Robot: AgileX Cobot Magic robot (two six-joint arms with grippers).
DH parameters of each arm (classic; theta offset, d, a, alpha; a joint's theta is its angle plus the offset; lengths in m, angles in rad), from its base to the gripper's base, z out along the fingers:
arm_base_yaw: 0 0.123 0 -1.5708
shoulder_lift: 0.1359 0 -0.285 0
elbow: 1.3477 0 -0.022 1.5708
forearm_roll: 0 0.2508 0 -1.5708
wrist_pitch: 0 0 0.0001 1.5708
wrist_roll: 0 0.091 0 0
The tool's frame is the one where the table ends.
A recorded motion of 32 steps. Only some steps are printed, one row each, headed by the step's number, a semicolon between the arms.
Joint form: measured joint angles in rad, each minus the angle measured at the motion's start. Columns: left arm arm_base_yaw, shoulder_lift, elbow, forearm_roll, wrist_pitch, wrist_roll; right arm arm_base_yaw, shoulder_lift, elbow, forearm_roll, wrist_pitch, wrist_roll.
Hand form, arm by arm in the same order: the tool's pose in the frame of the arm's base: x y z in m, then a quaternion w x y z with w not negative. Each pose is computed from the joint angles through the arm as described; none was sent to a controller.
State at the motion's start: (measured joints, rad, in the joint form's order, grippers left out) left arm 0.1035 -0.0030 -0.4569 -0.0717 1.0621 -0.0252; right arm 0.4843 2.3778 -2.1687 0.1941 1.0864 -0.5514
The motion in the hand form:
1: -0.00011 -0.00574 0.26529 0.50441 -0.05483 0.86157 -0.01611; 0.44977 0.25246 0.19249 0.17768 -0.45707 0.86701 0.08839
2: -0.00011 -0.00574 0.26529 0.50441 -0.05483 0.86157 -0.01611; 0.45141 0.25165 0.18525 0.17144 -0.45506 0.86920 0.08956
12: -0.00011 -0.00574 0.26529 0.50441 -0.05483 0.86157 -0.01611; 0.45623 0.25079 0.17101 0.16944 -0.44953 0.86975 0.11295
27: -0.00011 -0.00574 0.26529 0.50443 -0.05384 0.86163 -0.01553; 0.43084 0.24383 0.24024 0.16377 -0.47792 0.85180 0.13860
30: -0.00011 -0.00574 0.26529 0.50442 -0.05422 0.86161 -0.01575; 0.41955 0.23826 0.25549 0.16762 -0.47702 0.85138 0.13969
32: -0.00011 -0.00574 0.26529 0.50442 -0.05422 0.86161 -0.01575; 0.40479 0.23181 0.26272 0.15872 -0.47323 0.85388 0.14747
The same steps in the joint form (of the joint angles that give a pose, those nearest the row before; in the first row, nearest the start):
1: 0.0000 0.0000 0.0000 0.0000 0.0000 0.0000; -0.0037 0.0112 -0.0001 0.0049 -0.0011 0.0000
2: 0.0000 0.0000 0.0000 0.0000 0.0000 0.0000; -0.0070 0.0254 0.0000 0.0080 -0.0023 0.0000
12: 0.0000 0.0000 0.0000 0.0000 0.0000 0.0000; -0.0212 0.0561 0.0000 0.0672 -0.0229 -0.0290
27: 0.0000 0.0000 0.0000 0.0000 0.0000 0.0023; -0.0219 -0.0873 0.0013 0.1148 0.1389 -0.0685
30: 0.0000 0.0000 0.0000 0.0000 0.0000 0.0014; -0.0222 -0.1554 0.0664 0.1178 0.1342 -0.0685
32: 0.0000 0.0000 0.0000 0.0000 0.0000 0.0014; -0.0231 -0.2268 0.1637 0.1336 0.1274 -0.0685

